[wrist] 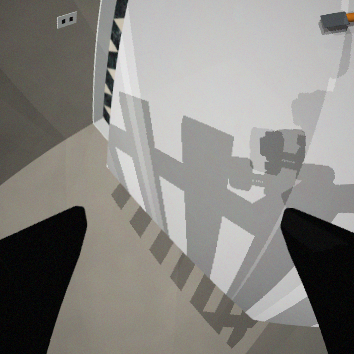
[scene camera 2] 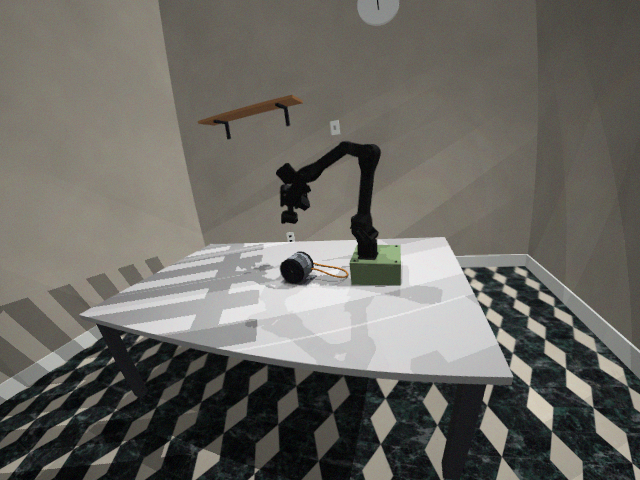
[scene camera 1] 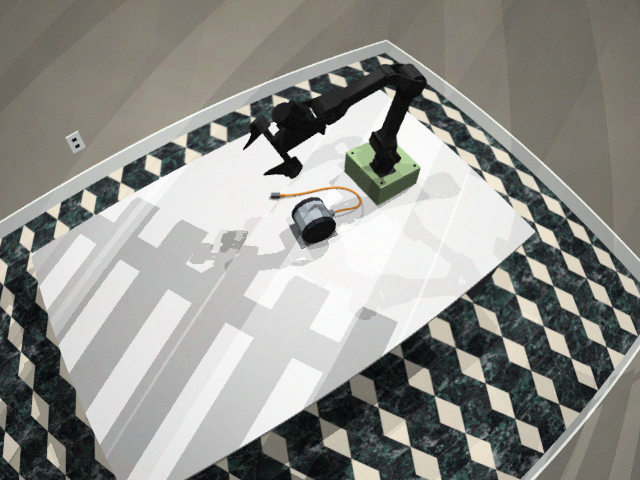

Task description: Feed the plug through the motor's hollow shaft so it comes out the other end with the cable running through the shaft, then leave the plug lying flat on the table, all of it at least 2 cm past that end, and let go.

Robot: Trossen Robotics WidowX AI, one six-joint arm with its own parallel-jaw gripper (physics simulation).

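Where they show: gripper, fingertip midpoint: [wrist: 187,219] [scene camera 2: 281,214] [scene camera 1: 253,161]; arm's base, link origin: [scene camera 2: 368,255] [scene camera 1: 382,167].
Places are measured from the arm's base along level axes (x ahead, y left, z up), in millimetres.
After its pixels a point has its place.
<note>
The motor [scene camera 1: 313,219] @[x 292, y 81, z 13 mm] [scene camera 2: 296,267] @[x 249, y 102, z -13 mm], a grey cylinder with a black end, lies on its side on the table. An orange cable [scene camera 1: 360,197] @[x 89, y 22, z -76 mm] [scene camera 2: 336,267] @[x 157, y -64, z -83 mm] leaves its side and curves round in a loop beside it. The small dark grey plug [scene camera 1: 275,195] @[x 323, y -112, z -76 mm] [wrist: 334,21] @[x 322, y -114, z -74 mm] at the cable's free end lies on the table, outside the motor; it does not show in scene camera 2. The shaft's opening cannot be made out. My gripper [scene camera 1: 254,158] @[x 391, y -81, z 150 mm] [wrist: 187,219] @[x 391, y -81, z 150 mm] is open and empty, raised above the table. In scene camera 2 it hangs above the motor's level.
The white table [scene camera 1: 248,206] @[x 414, y -123, z -88 mm] [scene camera 2: 413,330] @[x -183, y 292, z -88 mm] carries the green base block [scene camera 1: 382,173] @[x 18, y 24, z 6 mm] [scene camera 2: 375,271] @[x -37, y 60, z -34 mm] of the arm, close to the cable's loop. Shadows of the arm and bright stripes fall over the table top. A wooden shelf [scene camera 2: 253,110] is on the wall.
</note>
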